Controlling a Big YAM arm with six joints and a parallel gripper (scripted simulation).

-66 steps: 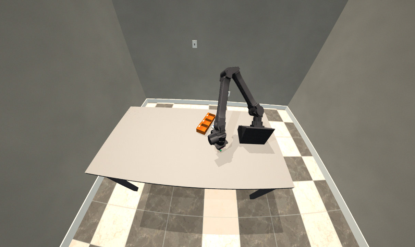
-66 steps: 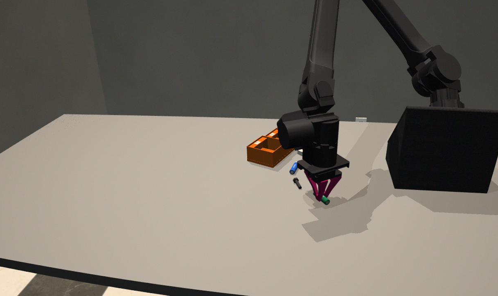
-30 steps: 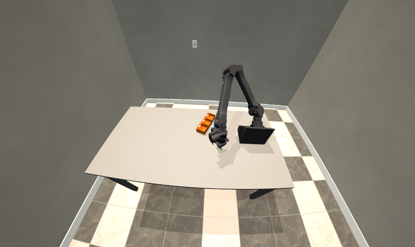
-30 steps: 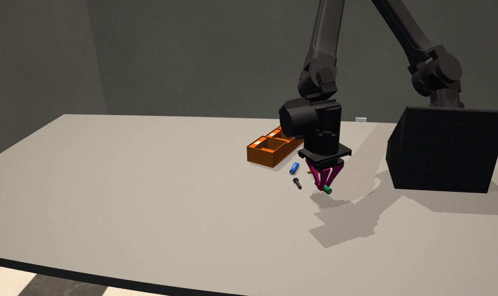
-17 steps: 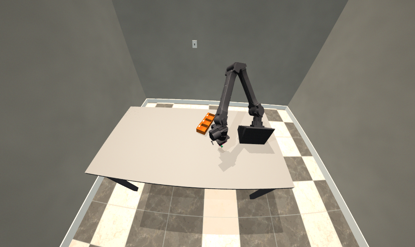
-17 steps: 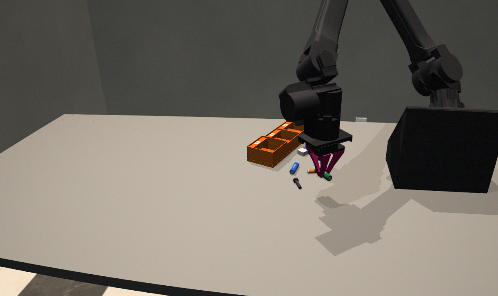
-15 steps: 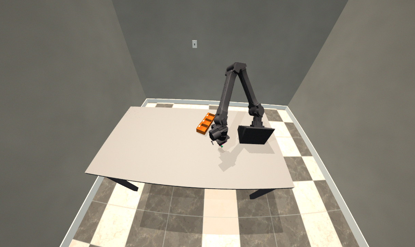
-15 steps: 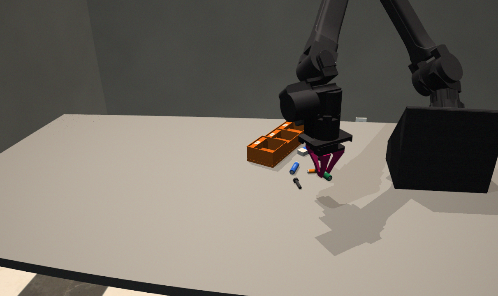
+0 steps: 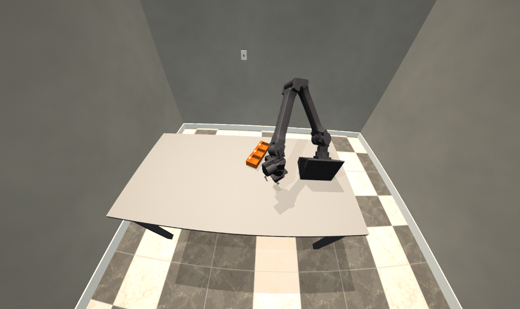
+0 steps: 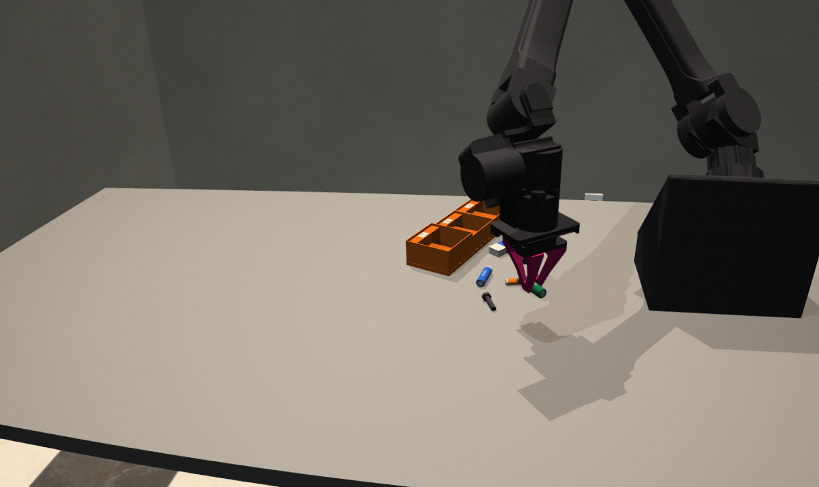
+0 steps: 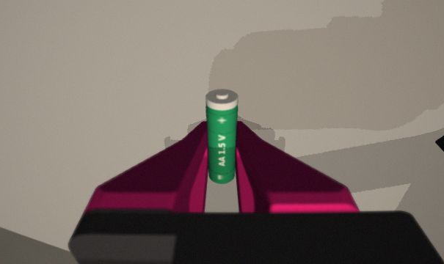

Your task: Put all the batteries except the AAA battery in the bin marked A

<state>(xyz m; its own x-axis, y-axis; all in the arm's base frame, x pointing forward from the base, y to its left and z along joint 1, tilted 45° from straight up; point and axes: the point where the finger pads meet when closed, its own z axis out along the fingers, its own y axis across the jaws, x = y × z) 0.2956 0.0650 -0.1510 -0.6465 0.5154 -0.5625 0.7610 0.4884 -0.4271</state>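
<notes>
The eraser is 60 mm ahead of my hand, 240 mm to the right of it and 70 mm below it. Round my hand: black bolt (70 mm ahead, 60 mm to the right, 70 mm below); green battery (right at my hand); thin orange battery (20 mm ahead, 120 mm to the right, 70 mm below).
</notes>
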